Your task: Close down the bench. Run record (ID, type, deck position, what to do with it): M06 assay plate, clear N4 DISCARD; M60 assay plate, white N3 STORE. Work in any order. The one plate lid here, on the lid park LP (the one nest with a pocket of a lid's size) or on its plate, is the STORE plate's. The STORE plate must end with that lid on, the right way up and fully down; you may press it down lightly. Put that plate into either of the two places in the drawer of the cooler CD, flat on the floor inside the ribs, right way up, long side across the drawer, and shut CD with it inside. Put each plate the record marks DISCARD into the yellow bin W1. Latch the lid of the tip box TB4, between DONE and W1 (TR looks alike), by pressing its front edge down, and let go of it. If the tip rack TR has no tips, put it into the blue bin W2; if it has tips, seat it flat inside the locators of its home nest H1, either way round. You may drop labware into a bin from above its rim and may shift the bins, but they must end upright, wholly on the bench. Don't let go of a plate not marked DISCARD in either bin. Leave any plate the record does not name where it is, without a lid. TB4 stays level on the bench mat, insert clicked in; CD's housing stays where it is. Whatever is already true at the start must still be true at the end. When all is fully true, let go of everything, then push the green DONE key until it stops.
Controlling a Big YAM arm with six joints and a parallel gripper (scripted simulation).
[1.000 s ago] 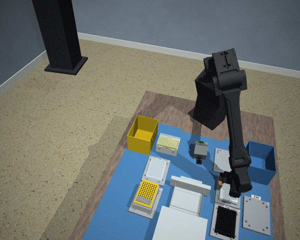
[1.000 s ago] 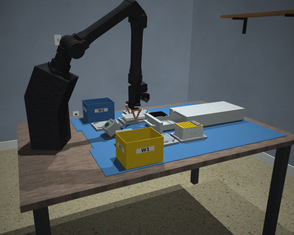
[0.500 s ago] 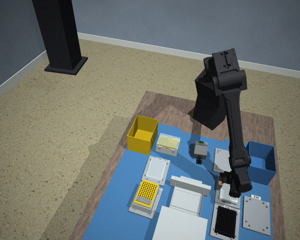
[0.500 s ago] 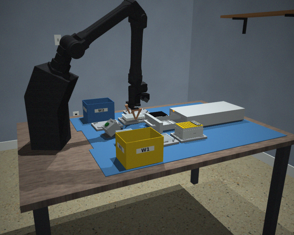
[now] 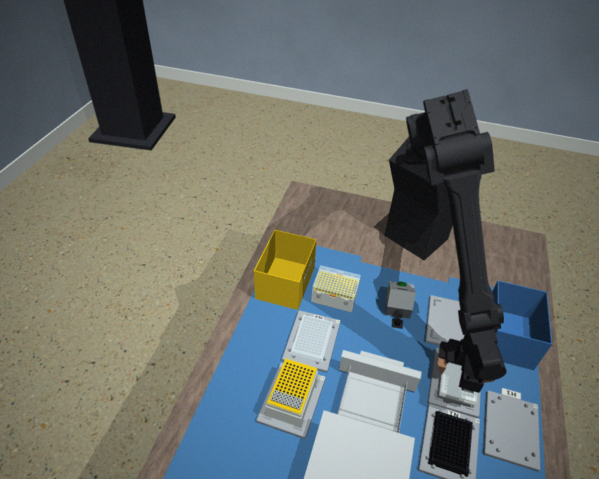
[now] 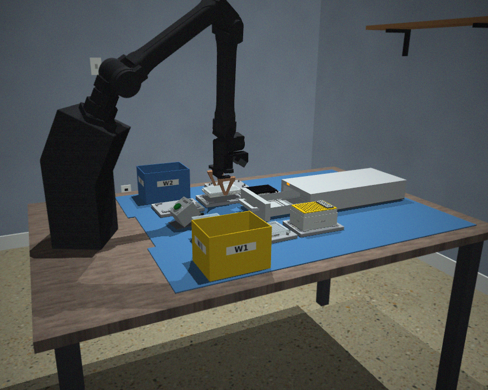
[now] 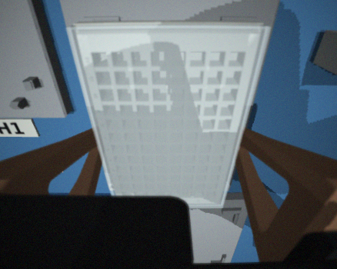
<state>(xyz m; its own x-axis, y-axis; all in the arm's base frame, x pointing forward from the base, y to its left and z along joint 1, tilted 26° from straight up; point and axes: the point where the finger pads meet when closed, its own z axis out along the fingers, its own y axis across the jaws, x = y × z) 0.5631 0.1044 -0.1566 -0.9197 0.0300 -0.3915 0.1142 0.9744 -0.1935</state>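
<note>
My gripper is now 40 mm above the nest N3. The rest, counted from my hand: white assay plate: right at my hand; home nest H1: 100 mm ahead, 120 mm to the left, 40 mm below; clear plate lid: right at my hand.
</note>
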